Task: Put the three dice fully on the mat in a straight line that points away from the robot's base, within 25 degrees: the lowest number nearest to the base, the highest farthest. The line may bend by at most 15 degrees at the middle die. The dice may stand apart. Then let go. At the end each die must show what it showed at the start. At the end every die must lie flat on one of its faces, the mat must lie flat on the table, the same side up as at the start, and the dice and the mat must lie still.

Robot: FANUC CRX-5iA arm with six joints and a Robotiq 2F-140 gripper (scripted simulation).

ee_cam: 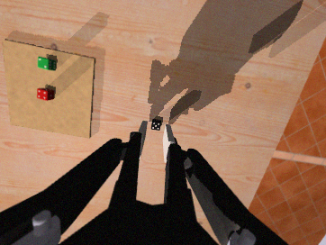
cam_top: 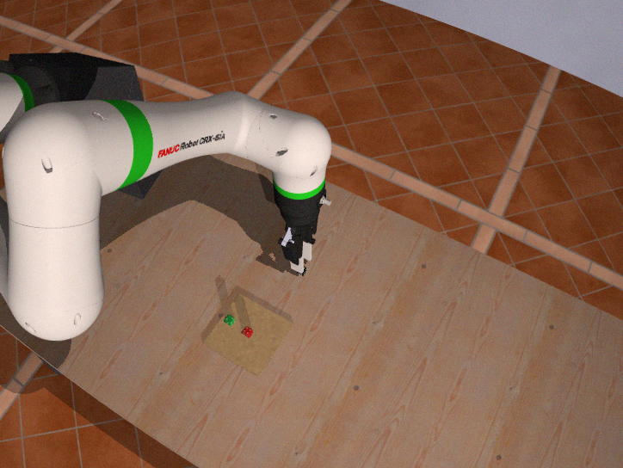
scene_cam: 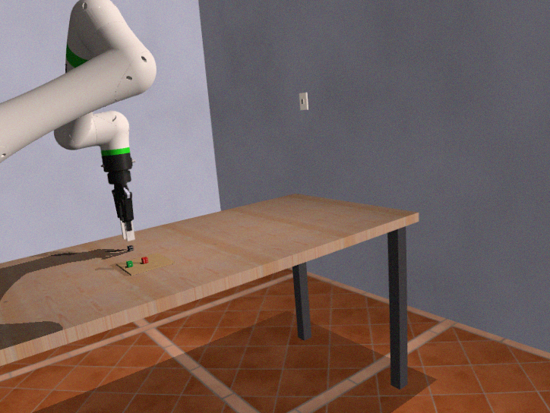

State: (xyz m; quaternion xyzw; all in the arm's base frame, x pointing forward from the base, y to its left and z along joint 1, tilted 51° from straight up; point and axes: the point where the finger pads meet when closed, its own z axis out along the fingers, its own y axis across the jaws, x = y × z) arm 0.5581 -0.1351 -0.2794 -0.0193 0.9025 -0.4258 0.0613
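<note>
Now: hand 6 cm above the black die. Also, from my hand: red die: 19 cm to the right, 6 cm below, 3 cm behind; then green die: 18 cm to the right, 8 cm behind, 6 cm below; then tan mat: 19 cm to the right, 7 cm below, 3 cm behind.
</note>
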